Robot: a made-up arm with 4 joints.
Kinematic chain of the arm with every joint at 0, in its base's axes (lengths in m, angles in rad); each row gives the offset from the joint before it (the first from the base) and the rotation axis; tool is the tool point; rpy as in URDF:
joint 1: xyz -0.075 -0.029 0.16 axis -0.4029 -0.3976 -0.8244
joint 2: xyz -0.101 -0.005 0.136 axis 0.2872 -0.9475 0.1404
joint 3: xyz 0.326 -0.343 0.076 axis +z
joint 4: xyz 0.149 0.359 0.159 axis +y
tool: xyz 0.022 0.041 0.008 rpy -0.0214 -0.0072 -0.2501
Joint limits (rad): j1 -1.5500..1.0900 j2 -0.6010..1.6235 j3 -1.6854..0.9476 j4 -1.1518..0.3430
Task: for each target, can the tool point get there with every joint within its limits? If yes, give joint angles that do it. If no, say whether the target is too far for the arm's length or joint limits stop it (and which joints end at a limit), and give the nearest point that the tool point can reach.
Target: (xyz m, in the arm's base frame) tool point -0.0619 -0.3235 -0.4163
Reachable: no: joint limits stop it (at a limit: joint 1, joint 2, joint 3, joint 4) | nearest point 0.0998 -0.3979 0.2492 | short by 0.689 m
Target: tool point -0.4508 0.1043 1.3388
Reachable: no: too far | nearest point -0.4317 0.0356 1.0447 | short by 0.303 m
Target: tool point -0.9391 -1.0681 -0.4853
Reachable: no: too far | nearest point -0.2659 -0.3205 0.3906 | short by 1.334 m
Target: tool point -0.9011 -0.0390 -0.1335
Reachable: no: joint limits stop it (at a limit: joint 2, joint 3, joint 4) | nearest point -0.4523 0.1096 0.2742 | short by 0.624 m
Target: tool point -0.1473 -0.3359 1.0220
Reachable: yes | joints 0.0341 1.3410 -0.7932 -0.4864
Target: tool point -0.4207 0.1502 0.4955
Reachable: yes | joints 0.5291 1.4020 0.6230 0.0297
